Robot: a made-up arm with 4 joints.
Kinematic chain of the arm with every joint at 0, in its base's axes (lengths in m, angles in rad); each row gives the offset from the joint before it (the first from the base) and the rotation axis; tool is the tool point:
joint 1: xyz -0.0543 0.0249 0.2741 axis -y
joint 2: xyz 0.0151 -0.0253 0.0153 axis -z
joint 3: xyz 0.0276 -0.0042 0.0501 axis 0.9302 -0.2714 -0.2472
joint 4: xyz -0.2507 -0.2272 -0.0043 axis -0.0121 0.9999 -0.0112
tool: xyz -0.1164 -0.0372 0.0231
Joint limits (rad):
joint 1: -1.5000..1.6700
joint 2: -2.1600..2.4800
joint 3: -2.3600..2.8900
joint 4: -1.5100..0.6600
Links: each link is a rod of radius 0.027 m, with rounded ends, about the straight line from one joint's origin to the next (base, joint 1, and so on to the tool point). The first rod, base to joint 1, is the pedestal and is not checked.
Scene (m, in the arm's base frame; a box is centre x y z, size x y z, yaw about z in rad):
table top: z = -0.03
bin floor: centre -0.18 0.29 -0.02 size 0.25 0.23 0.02 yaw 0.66
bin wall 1: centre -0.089 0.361 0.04 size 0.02 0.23 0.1 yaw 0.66
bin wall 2: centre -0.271 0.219 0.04 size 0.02 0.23 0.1 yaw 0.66
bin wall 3: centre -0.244 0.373 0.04 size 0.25 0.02 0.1 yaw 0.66
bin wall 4: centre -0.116 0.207 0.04 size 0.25 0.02 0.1 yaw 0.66
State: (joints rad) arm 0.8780 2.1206 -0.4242 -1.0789
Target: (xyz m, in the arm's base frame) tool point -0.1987 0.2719 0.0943
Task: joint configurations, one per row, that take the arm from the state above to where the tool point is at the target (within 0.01 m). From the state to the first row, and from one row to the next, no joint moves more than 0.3 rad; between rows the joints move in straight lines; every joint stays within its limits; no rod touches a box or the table.
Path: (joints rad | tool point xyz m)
1: 0.6868 1.8815 -0.1549 -1.2944 | -0.1996 0.3455 0.1652
2: 0.4955 1.6424 0.1144 -1.5100 | -0.1987 0.2719 0.0943

